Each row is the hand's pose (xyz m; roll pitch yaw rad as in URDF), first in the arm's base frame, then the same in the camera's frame.
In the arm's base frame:
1: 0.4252 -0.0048 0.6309 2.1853 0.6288 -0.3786
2: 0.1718 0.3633 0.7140 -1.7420 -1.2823 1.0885
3: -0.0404 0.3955 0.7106 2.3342 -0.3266 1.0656
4: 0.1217 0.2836 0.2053 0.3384 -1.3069 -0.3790
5: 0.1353 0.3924 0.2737 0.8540 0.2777 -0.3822
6: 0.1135 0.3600 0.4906 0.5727 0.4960 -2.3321
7: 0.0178 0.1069 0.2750 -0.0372 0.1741 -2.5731
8: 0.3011 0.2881 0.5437 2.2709 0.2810 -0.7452
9: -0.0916 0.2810 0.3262 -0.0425 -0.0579 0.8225
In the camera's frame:
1: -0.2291 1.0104 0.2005 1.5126 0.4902 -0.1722
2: -0.6422 1.1838 0.1241 -1.8495 -0.7018 1.7566
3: -0.8390 1.0999 0.1426 2.2367 0.2482 1.6438
4: -0.5777 0.8325 -0.2502 -0.8942 -0.9487 1.3485
5: -0.6302 0.9506 -0.2521 0.2580 0.2042 0.0456
6: -0.6609 1.0335 -0.0503 0.8036 -0.0429 -1.7038
7: -0.5861 0.6971 -0.0814 0.3265 -0.2842 -2.0196
8: -0.4716 1.1045 -0.0023 1.7423 0.0197 -0.2527
9: -0.7742 0.7906 -0.1096 -0.2944 0.4716 1.3429

